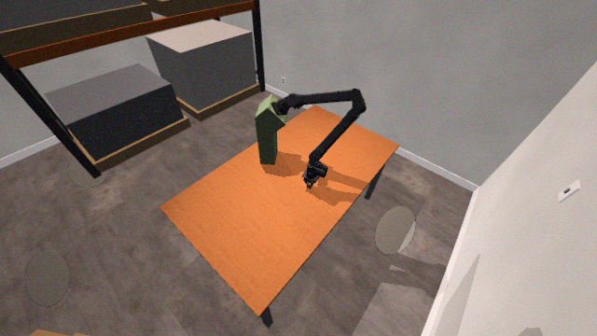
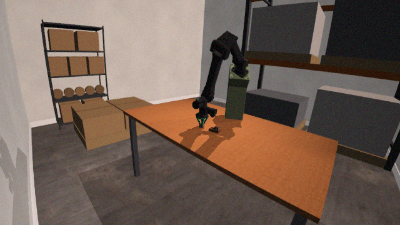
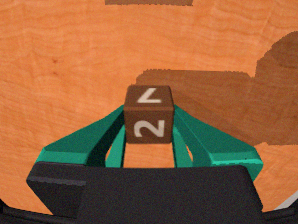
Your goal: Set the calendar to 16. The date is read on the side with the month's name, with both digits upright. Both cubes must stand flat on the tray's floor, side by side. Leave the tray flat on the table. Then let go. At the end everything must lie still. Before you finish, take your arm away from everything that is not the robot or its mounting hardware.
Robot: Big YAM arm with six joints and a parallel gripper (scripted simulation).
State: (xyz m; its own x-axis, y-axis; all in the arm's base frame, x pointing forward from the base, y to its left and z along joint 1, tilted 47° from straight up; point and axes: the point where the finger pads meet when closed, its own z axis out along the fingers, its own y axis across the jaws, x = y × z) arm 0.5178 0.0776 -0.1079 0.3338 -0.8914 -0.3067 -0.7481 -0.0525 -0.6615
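The brown calendar cube is 1 cm below my hand. Round my hand: dark calendar tray (10 cm to the left, 5 cm behind, 2 cm below).
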